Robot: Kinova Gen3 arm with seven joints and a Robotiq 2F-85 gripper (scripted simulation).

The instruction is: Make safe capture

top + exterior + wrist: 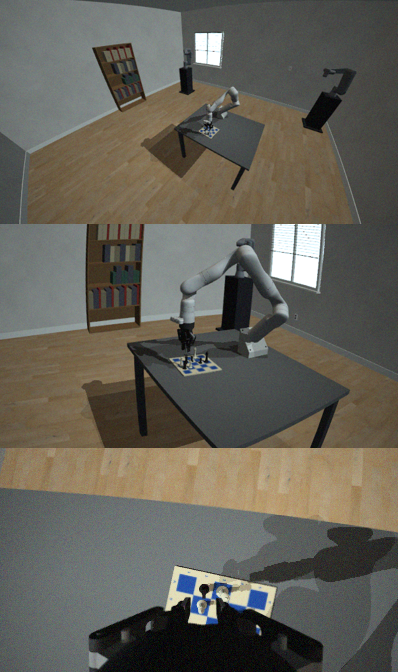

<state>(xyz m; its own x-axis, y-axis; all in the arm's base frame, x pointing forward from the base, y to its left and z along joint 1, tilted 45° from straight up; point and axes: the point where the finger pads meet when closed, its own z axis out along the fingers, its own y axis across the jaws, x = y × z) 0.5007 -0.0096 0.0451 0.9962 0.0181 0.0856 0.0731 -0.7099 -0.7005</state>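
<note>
The blue-and-cream chessboard lies 80 mm behind my hand, 30 mm to the right of it and 120 mm below it. The rest, counted from my hand: tall white piece: 120 mm behind, 100 mm to the right, 90 mm below.
</note>
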